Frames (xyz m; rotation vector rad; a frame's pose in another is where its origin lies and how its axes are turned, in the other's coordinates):
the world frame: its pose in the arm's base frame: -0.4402 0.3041 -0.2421 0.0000 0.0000 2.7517
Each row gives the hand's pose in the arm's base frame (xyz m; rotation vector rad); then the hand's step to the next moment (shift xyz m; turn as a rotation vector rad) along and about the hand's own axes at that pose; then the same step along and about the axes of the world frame.
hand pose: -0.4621 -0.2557 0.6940 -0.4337 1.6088 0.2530
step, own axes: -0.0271 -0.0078 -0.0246 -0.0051 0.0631 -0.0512
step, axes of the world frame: 0.0113 0.0196 0.0298 0.0811 -0.0058 0.0036
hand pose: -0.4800 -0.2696 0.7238 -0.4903 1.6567 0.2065
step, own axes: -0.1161 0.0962 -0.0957 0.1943 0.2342 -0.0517
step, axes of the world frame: 0.1361 -0.0190 0.1140 0.2066 -0.0765 -0.2162
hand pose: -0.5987 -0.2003 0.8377 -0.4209 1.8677 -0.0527
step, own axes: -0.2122 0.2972 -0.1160 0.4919 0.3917 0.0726
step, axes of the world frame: 0.2407 -0.2516 0.1600 0.2419 -0.1435 -0.5671
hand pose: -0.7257 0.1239 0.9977 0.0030 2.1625 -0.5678
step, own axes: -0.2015 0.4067 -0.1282 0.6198 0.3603 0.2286
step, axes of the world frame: 0.0722 -0.4624 0.0581 0.1671 -0.0493 -0.7320
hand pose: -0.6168 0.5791 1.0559 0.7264 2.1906 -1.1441
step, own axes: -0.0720 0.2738 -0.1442 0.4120 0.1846 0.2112
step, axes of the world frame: -0.0969 -0.3010 -0.0306 0.1040 0.0477 -0.4851
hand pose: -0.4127 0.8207 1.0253 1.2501 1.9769 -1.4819
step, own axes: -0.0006 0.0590 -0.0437 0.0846 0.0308 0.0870
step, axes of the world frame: -0.0372 -0.0610 -0.0169 0.0200 0.0522 -0.1120
